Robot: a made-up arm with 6 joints.
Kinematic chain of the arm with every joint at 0, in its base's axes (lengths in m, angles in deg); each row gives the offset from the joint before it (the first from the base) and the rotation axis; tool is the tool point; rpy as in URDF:
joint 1: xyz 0 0 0.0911 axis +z
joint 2: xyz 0 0 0 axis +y
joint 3: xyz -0.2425 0 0.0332 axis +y
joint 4: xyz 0.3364 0 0.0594 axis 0.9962 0 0.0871
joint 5: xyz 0 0 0 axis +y
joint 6: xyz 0.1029 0 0.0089 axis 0.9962 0 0.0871
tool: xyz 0 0 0 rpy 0 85 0
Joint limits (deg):
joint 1: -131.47..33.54
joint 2: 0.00..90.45
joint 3: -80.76..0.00
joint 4: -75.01..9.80
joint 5: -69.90..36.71
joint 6: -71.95..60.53
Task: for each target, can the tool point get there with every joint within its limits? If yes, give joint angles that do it. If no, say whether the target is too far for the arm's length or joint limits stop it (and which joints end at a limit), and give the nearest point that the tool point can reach.
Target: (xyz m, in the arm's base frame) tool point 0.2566 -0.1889 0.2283
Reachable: yes | joints -39.30 59.27 -27.92 -12.34 -47.81 -50.09
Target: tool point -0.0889 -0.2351 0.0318
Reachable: yes | joints -110.80 61.16 -11.30 -4.31 -3.08 -40.14
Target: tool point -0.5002 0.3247 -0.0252
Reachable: no: joint limits stop it (at a limit: joint 1, joint 3, joint 4, joint 5) | nearest point -0.1232 -0.0493 -0.0656 | short by 0.533 m
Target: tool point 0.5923 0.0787 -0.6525
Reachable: no: too far | nearest point 0.2533 0.0337 -0.0531 | short by 0.690 m
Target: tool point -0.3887 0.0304 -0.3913
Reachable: no: joint limits stop it (at a limit: joint 1, joint 2, joint 4) | nearest point -0.1420 -0.0715 -0.0752 | short by 0.414 m
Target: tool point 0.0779 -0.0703 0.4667
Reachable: yes | joints -76.92 19.29 -41.34 -41.73 -60.70 0.20
